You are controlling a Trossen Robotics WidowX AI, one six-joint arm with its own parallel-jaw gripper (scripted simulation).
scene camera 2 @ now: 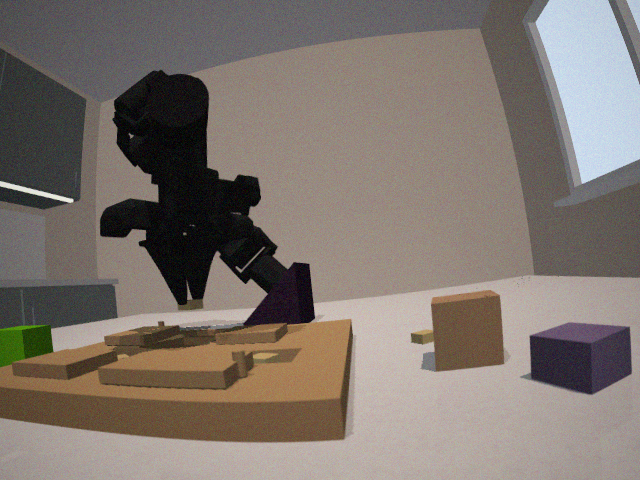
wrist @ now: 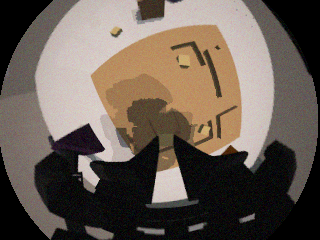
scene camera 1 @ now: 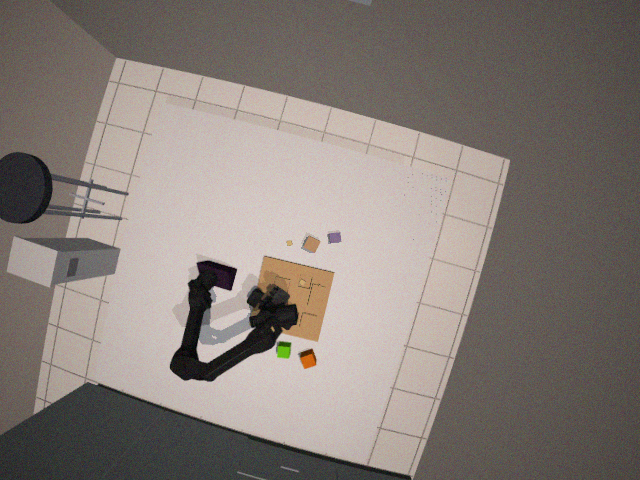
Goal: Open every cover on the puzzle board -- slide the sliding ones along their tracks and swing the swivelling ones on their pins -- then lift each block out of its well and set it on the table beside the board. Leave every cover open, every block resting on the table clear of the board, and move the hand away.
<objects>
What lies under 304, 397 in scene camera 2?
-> A tan puzzle board.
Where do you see a tan puzzle board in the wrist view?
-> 193, 89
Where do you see a tan puzzle board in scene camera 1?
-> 271, 267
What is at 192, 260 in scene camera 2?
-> The gripper.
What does the gripper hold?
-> A small tan block.
</objects>
